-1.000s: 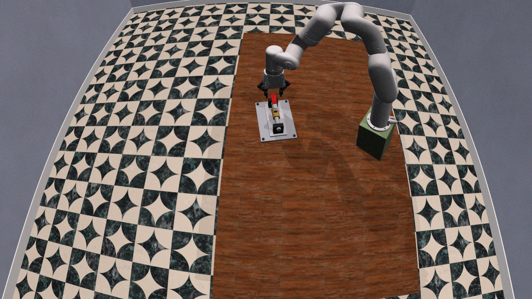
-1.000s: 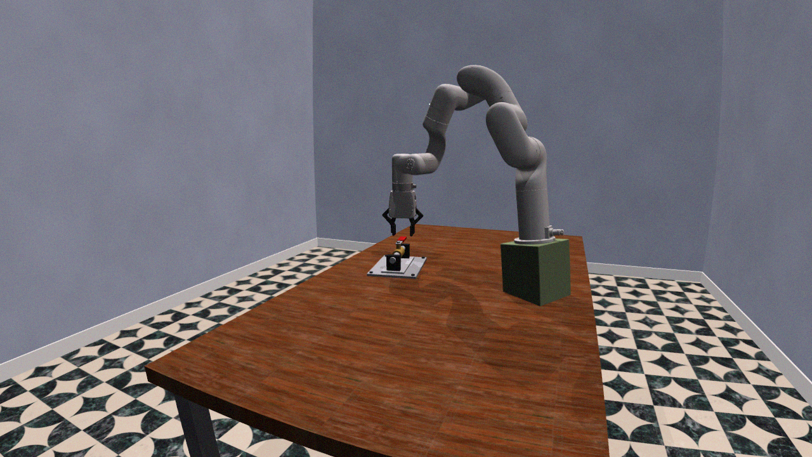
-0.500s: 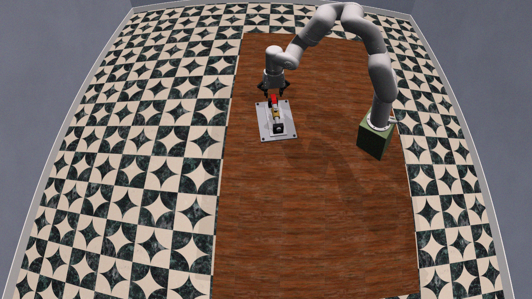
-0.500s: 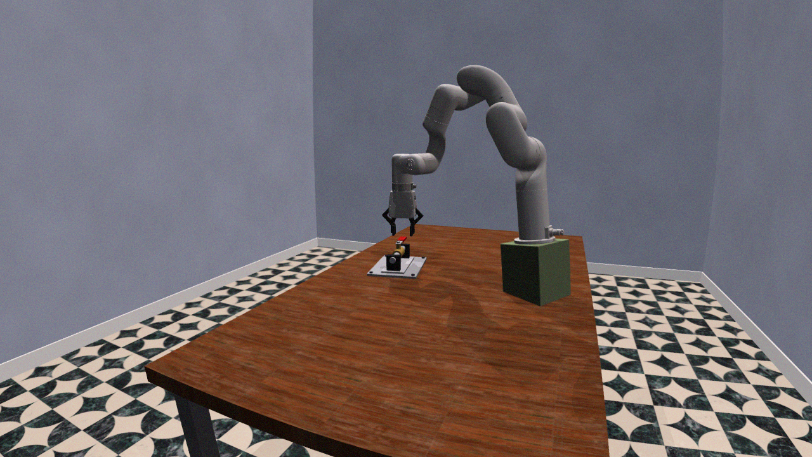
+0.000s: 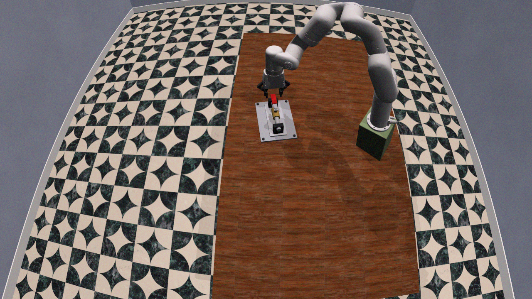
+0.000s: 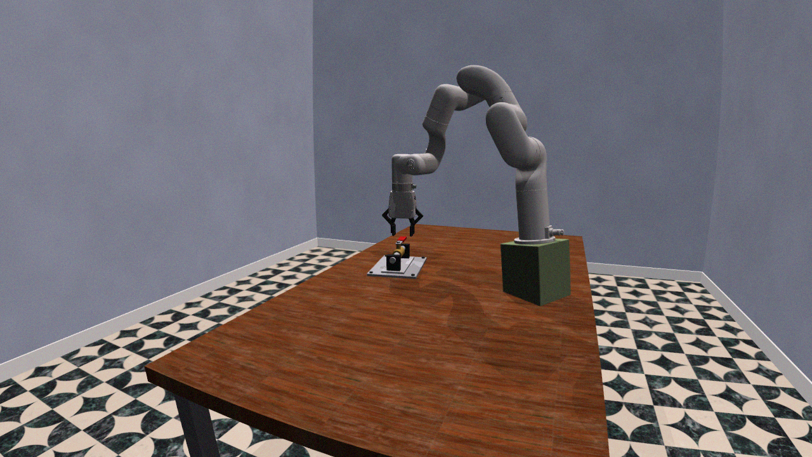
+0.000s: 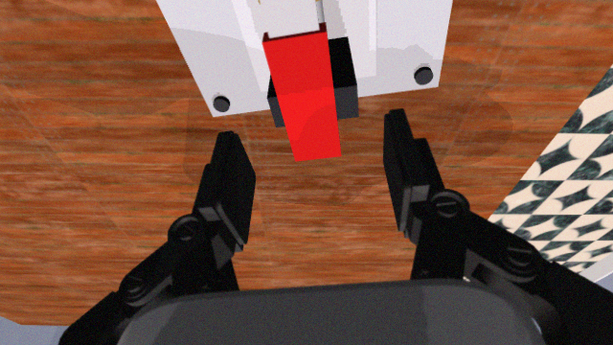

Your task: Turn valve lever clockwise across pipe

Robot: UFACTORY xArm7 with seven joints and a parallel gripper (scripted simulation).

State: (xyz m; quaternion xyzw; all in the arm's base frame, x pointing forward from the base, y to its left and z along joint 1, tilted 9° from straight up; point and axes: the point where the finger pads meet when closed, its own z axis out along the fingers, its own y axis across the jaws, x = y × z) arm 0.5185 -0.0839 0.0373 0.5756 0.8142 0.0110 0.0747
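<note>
Right now the red lever is 40 mm to the left of my hand, 30 mm below it and 10 mm behind it.
</note>
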